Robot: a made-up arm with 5 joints.
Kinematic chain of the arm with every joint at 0, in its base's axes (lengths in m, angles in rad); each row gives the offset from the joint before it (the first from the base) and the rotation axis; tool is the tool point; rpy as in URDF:
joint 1: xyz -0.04 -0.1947 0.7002 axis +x
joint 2: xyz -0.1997 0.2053 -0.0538 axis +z
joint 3: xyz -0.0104 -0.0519 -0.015 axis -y
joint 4: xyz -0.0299 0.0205 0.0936 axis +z
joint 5: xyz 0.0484 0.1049 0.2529 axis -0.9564 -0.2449 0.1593
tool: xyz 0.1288 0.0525 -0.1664 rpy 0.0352 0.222 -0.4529
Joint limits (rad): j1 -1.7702..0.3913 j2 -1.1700..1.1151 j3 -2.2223..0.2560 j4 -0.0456..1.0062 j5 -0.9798..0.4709
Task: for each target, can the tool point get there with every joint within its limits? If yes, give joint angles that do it. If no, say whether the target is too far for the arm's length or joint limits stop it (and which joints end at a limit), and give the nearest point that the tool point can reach.
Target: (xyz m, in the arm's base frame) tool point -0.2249 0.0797 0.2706
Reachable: yes | joints -0.7904 0.7200 -1.3293 0.2100 -0.4126
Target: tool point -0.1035 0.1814 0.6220
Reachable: yes | joints -0.4810 -0.4774 -0.4249 0.7824 -0.0448
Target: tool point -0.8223 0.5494 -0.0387
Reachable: no: too far | nearest point -0.3993 0.2003 0.3079 | short by 0.649 m
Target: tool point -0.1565 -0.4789 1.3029
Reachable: no: joint limits stop it (at a limit: joint 1, joint 2, joint 3, joint 4, joint 5) | nearest point -0.1499 -0.1349 0.8923 | short by 0.536 m
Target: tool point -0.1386 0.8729 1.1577
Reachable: no: too far | nearest point -0.1991 0.3631 0.8934 | short by 0.577 m
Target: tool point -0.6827 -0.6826 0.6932
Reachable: no: joint limits stop it (at a limit: joint 1, joint 2, joint 3, joint 4) | nearest point -0.3773 -0.5679 0.4204 | short by 0.425 m
